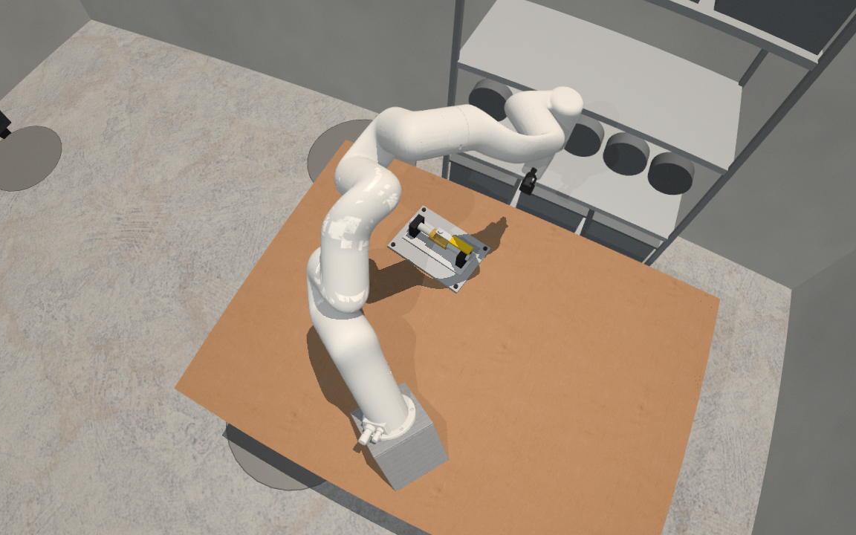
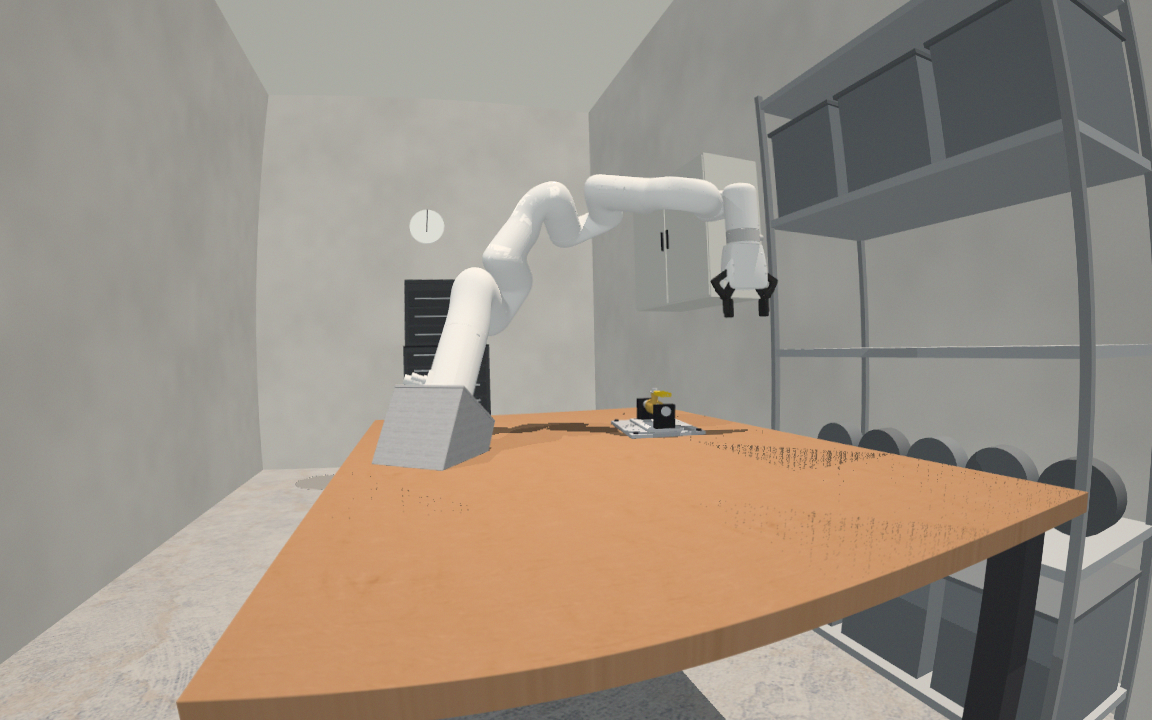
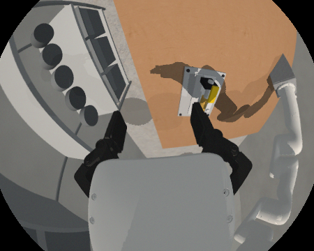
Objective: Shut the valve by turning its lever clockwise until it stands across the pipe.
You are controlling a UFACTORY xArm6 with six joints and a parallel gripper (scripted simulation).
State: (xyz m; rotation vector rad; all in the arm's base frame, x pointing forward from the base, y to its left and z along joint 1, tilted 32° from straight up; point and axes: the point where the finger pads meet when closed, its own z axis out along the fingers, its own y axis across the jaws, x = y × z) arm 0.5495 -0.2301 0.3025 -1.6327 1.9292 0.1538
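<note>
Right now the valve lever is 180 mm below my hand, 150 mm behind it and 140 mm to the left of it.
</note>
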